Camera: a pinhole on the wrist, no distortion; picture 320 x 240 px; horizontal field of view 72.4 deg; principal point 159.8 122.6 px. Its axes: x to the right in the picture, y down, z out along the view. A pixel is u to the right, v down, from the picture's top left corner.
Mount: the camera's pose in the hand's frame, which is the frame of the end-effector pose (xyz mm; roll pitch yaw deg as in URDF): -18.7 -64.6 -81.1 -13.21 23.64 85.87
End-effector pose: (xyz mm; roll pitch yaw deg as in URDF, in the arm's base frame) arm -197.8 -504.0 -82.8 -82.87 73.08 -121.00
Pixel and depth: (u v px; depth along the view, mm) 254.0 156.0 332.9
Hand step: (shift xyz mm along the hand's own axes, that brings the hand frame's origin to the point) -125.5 200.5 147.6
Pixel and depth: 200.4 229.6 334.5
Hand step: -241.5 124.4 158.0
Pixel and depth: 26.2 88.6 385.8
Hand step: -52.7 -122.2 370.1
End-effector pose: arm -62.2 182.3 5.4 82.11 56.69 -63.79
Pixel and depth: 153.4 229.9 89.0
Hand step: -79.4 -31.8 -9.8
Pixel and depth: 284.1 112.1 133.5
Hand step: -34.1 59.1 8.9
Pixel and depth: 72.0 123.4 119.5
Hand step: -46.2 -60.0 44.6
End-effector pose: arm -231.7 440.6 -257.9 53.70 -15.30 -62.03
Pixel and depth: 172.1 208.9 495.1
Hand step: -306.9 157.6 308.4
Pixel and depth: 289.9 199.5 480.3
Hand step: -261.0 387.9 197.3
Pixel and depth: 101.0 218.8 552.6
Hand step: -376.6 18.7 420.4
